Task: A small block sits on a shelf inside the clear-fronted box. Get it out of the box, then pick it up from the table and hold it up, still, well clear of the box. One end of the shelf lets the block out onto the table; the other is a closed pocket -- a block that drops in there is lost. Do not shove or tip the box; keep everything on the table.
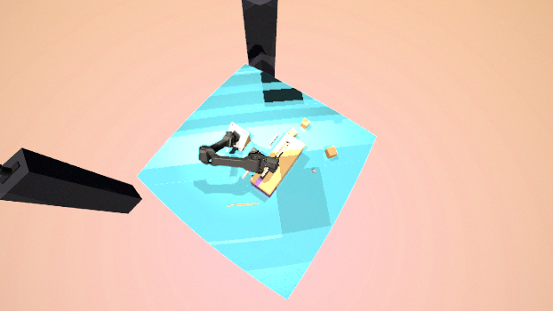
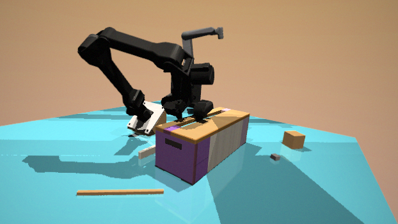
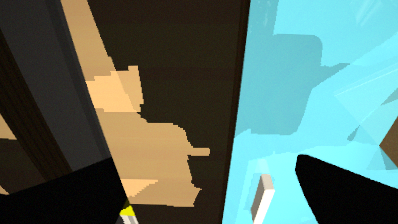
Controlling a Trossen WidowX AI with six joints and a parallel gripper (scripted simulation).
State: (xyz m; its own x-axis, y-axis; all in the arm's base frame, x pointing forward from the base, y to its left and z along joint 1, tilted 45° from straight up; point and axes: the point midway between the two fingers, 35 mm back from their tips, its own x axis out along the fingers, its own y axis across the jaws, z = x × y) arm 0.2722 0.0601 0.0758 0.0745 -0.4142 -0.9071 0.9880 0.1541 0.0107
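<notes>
My gripper tip is 40 mm to the right of the yellow block, 40 mm short of it and 10 mm above it. The rest, counted from my gripper tip: box (30 mm to the left, 30 mm below, 30 mm ahead); grey piece (260 mm ahead, 180 mm to the left, 90 mm below); thin wooden stick (290 mm to the right, 90 mm below, 60 mm ahead).
</notes>
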